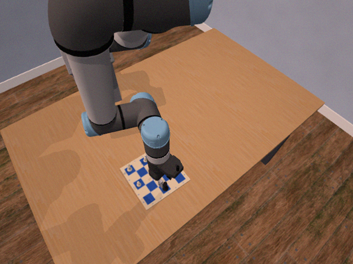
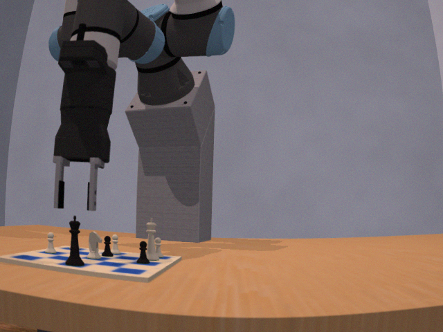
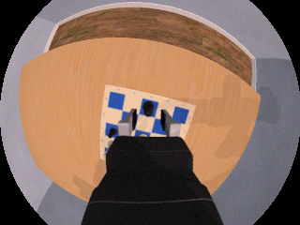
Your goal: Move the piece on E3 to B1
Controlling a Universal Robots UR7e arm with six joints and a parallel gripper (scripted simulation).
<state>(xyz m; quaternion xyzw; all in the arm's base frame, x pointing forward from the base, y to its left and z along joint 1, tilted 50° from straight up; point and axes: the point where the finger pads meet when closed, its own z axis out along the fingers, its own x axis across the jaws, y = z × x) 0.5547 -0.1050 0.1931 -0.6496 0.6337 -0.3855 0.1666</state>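
Now: hand 60 mm above the black piece. Also, from my hand: white king 90 mm behind, 110 mm to the left, 60 mm below; then chessboard 80 mm behind, 30 mm to the left, 90 mm below.
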